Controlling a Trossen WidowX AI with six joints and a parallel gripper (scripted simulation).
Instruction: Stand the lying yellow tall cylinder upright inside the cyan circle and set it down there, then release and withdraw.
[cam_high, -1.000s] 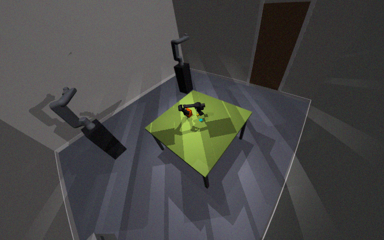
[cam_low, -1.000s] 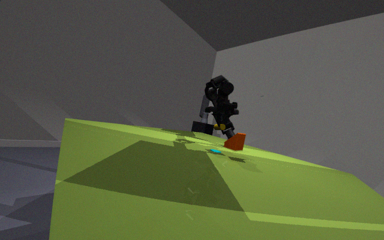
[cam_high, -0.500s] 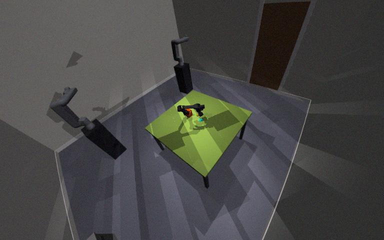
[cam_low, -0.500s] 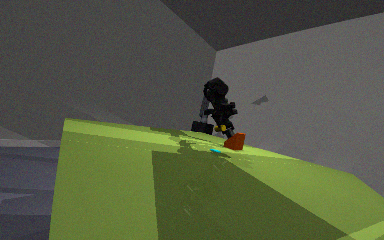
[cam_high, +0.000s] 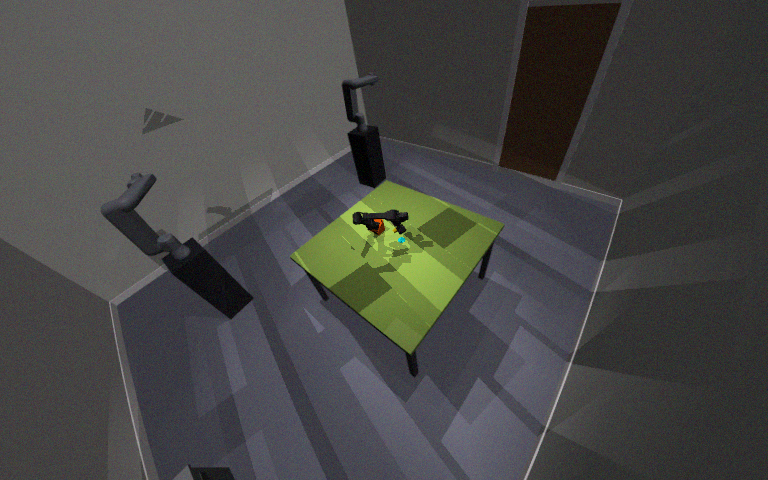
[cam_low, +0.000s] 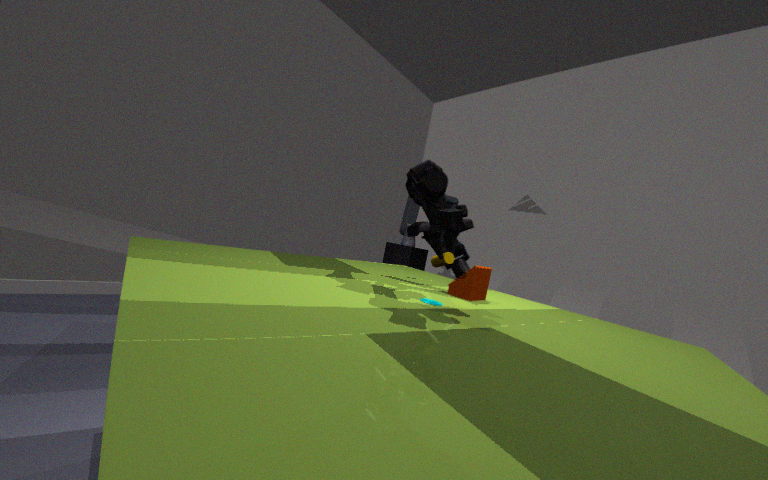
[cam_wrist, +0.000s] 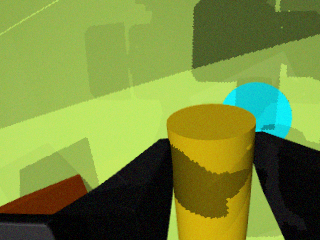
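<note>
The cyan circle lies 120 mm below my gripper tip, 20 mm ahead of it and 10 mm to the right of it. Round my gripper tip: yellow tall cylinder: 20 mm to the right, 10 mm below, 10 mm behind.
</note>
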